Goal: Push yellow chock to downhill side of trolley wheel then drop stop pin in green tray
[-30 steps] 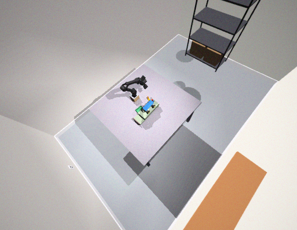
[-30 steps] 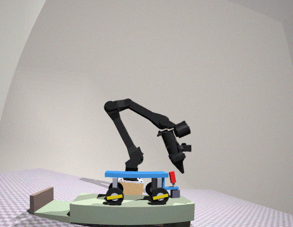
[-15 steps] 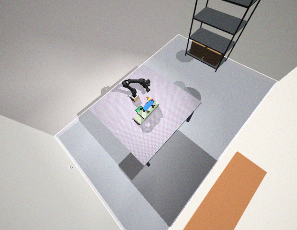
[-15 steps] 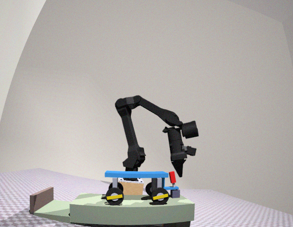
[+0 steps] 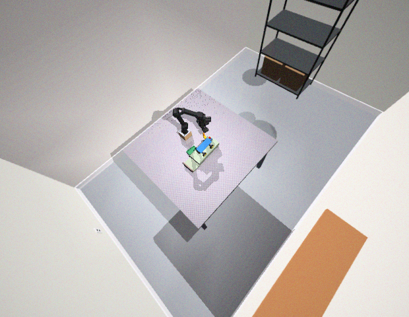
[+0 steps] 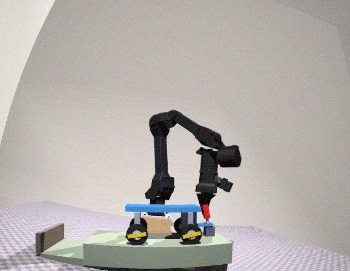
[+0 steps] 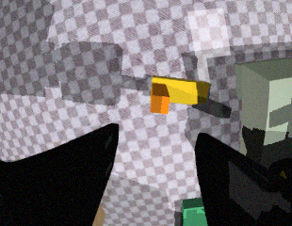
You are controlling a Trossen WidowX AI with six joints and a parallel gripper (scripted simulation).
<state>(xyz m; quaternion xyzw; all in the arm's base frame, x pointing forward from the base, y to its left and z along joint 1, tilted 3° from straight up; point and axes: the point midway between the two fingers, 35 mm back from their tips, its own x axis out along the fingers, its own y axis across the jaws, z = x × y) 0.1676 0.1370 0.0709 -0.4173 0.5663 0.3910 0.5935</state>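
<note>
The yellow chock is 110 mm below my gripper tip, 20 mm ahead of it and 10 mm to the right of it. Round my gripper tip: red-headed stop pin: 140 mm ahead, 40 mm to the right; pale green ramp: 160 mm to the right, 150 mm ahead, 80 mm below; blue-decked trolley: 150 mm to the right, 150 mm ahead, 20 mm below.
</note>
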